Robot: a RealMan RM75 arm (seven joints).
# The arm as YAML. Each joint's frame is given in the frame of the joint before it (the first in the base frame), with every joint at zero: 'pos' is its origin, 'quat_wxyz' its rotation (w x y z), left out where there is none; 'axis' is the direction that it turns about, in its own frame. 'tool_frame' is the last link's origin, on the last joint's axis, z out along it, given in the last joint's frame.
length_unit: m
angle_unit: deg
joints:
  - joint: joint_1
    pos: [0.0, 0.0, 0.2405]
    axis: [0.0, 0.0, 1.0]
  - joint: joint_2
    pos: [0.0, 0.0, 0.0]
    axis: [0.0, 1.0, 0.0]
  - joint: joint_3
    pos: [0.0, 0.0, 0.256]
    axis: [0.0, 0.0, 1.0]
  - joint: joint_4
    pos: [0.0, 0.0, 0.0]
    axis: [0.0, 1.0, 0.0]
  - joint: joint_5
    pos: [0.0, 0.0, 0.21]
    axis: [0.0, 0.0, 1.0]
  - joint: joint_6
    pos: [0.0, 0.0, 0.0]
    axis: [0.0, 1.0, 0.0]
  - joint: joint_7
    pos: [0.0, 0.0, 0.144]
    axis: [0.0, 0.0, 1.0]
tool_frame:
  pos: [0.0, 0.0, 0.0]
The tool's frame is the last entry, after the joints.
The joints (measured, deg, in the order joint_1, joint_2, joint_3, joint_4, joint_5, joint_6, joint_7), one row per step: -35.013 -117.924 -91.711 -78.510 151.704 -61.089 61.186; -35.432 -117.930 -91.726 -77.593 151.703 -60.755 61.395; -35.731 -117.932 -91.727 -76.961 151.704 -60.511 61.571; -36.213 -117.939 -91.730 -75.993 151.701 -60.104 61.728; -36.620 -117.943 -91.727 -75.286 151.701 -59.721 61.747; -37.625 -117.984 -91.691 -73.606 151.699 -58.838 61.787; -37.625 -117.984 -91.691 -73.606 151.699 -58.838 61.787; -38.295 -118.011 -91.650 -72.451 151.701 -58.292 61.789; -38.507 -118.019 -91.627 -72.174 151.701 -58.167 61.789; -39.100 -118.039 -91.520 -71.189 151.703 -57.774 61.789; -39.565 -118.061 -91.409 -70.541 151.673 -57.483 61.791; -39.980 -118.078 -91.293 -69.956 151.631 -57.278 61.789
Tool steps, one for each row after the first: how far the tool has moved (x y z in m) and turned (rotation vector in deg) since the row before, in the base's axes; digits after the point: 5 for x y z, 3 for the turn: -0.00090 0.00148 -0.00165 -0.169 0.212 0.053; -0.00053 0.00105 -0.00114 -0.119 0.169 -0.010; -0.00057 0.00169 -0.00173 -0.128 0.175 0.028; 0.00010 0.00150 -0.00120 -0.005 0.048 -0.013; 0.00062 0.00342 -0.00315 -0.065 0.117 -0.063; 0.00000 0.00000 0.00000 0.000 0.000 0.000; 0.00019 0.00211 -0.00225 -0.089 0.109 0.022; 0.00043 0.00059 -0.00060 -0.035 0.035 -0.049; 0.00027 0.00156 -0.00220 -0.173 0.168 0.005; 0.00089 0.00112 -0.00165 -0.133 0.090 -0.107; 0.00070 0.00085 -0.00159 -0.174 0.101 -0.062
